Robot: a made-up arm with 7 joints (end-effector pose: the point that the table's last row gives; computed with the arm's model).
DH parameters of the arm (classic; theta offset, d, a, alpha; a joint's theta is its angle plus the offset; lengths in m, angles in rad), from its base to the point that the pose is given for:
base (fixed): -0.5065 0 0.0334 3.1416
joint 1: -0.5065 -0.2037 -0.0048 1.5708
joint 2: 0 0.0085 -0.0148 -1.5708
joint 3: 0 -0.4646 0.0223 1.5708
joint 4: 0 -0.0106 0.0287 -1.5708
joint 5: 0 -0.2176 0.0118 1.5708
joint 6: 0 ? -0.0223 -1.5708
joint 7: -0.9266 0 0.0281 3.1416
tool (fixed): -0.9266 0.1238 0 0
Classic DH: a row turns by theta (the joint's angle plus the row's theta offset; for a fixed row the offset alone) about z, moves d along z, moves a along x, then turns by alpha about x.
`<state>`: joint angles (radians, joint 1 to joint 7).
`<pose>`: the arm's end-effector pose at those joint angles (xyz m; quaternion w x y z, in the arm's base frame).
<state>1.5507 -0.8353 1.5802 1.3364 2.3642 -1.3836 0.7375</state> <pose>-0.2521 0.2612 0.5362 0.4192 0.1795 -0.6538 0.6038</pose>
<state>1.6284 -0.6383 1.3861 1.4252 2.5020 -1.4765 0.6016</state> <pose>-0.2056 0.1546 0.5755 0.2984 0.2733 -0.7428 0.5334</pose>
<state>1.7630 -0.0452 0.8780 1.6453 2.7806 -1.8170 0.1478</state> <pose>-0.1151 -0.1044 0.5317 0.1748 -0.3286 0.9129 -0.1674</pose>
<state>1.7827 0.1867 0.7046 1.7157 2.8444 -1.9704 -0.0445</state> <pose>-0.0918 -0.1690 0.4931 0.3442 -0.2743 0.8974 0.0296</pose>
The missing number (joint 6, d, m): -0.0215
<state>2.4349 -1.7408 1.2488 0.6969 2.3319 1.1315 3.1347</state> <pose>0.4869 0.5861 0.0581 0.0032 -0.7150 -0.6234 -0.3164</pose>
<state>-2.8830 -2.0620 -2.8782 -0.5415 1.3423 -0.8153 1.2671</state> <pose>0.7197 -0.1112 -0.0318 0.3325 -0.6845 -0.1442 -0.6326</pose>
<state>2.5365 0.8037 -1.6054 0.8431 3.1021 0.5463 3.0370</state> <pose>-0.1965 -0.5047 0.7346 0.8596 0.4036 -0.0956 -0.2984</pose>
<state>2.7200 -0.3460 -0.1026 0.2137 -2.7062 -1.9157 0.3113</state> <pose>0.0653 0.0247 0.8362 0.6254 0.1465 -0.7639 -0.0614</pose>
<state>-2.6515 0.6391 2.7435 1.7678 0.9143 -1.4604 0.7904</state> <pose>0.0243 0.1624 0.7201 0.6947 -0.4576 -0.2986 -0.4677</pose>
